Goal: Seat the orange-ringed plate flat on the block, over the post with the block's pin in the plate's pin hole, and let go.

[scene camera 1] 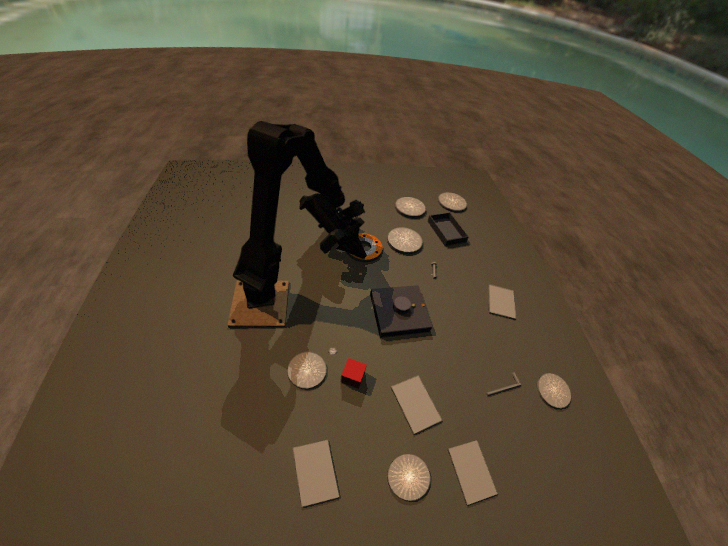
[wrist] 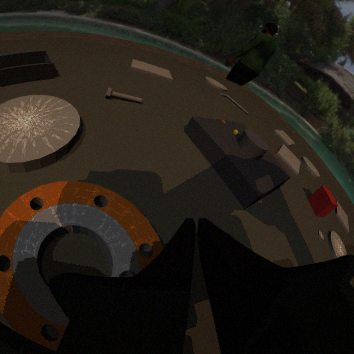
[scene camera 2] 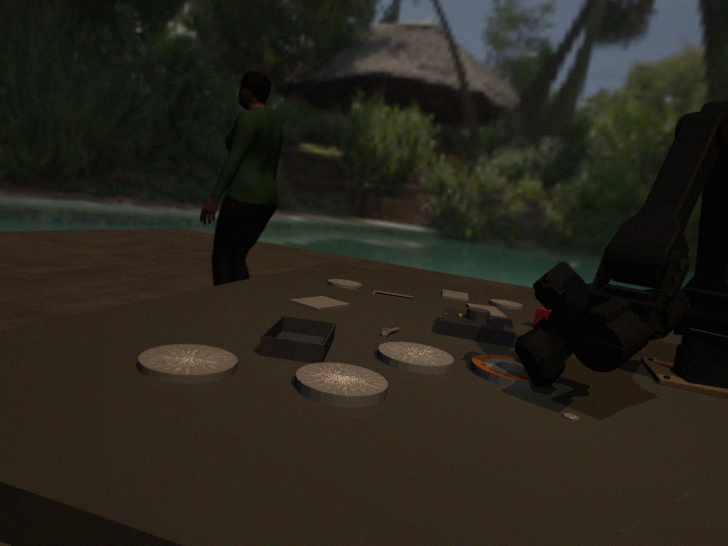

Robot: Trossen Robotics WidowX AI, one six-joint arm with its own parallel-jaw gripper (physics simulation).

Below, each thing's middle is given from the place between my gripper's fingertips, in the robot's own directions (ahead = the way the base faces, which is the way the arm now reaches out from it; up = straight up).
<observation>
Now: the orange-ringed plate (scene camera 2: 497, 369) 60 mm to the left of my hand, 30 mm below it and 20 mm ahead of it. Round my hand: dark open tray (scene camera 2: 291, 338): 300 mm ahead, 100 mm to the left, 20 mm below; then dark block (scene camera 1: 416, 320): 160 mm to the right, 50 mm ahead, 20 mm below.
</observation>
